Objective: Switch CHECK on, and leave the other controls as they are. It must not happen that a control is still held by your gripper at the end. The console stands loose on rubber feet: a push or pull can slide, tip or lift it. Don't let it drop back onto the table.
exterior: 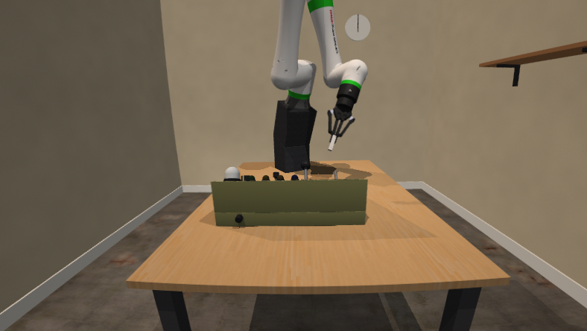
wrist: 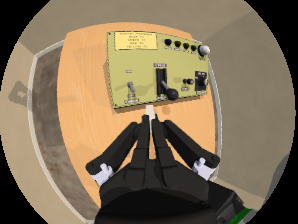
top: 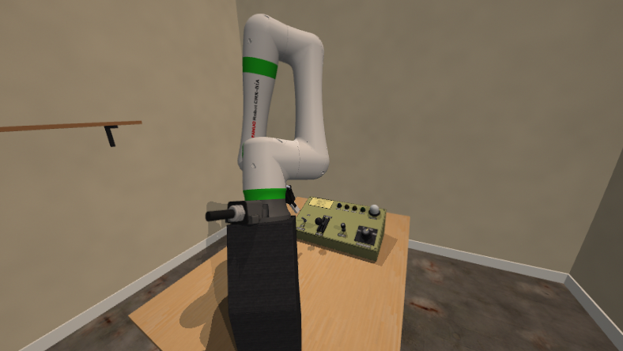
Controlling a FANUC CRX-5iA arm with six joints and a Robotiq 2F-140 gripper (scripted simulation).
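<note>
Now: hand 100 mm short of the toggle, 20 mm to the right of it and 120 mm above it. Round my hand: black lever: 90 mm ahead, 110 mm to the right, 110 mm below; then console: 150 mm ahead, 160 mm to the right, 140 mm below.
</note>
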